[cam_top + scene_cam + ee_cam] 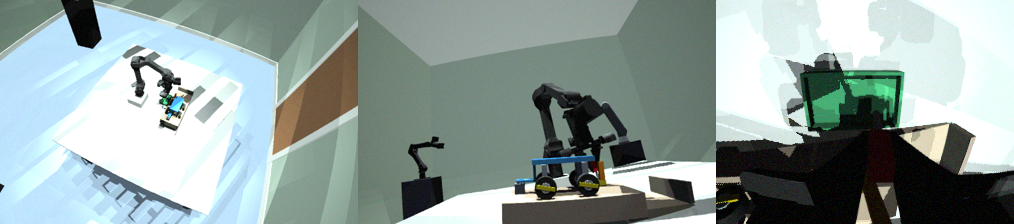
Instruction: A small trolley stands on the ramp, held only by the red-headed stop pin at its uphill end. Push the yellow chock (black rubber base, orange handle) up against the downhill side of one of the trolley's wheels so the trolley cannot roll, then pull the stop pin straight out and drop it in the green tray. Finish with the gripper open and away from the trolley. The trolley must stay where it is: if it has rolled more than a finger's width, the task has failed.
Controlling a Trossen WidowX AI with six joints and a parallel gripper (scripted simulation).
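Now: the red-headed stop pin right at my gripper tip. From my gripper tip the other things lie so: trolley 13 cm to the right, 11 cm ahead, 2 cm above; then yellow chock 7 cm ahead, 4 cm to the right, 1 cm below; then dark end wall 14 cm ahead, 13 cm to the left, 6 cm below.
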